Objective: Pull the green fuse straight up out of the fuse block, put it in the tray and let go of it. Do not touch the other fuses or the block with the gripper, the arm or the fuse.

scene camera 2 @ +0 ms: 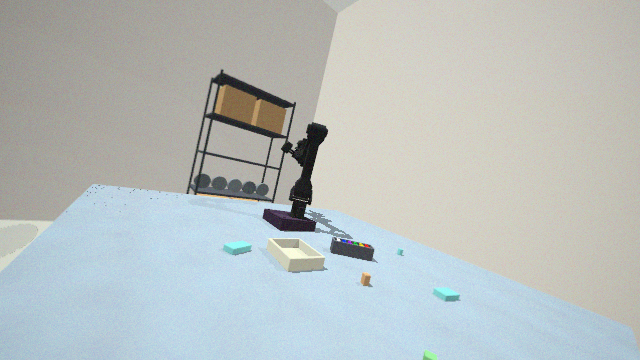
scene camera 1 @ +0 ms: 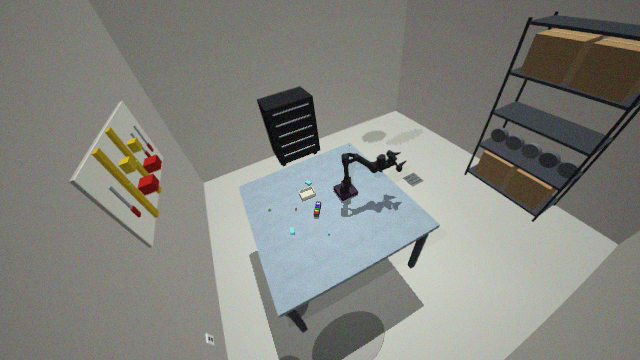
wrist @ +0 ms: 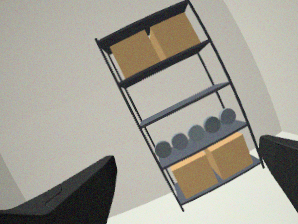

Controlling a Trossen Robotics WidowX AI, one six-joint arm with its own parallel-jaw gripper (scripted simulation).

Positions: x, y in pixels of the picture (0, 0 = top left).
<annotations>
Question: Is the gripper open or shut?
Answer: Open.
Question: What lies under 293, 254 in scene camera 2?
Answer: A cream tray.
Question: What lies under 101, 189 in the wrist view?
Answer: The gripper.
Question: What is the gripper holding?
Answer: Nothing.
</annotations>
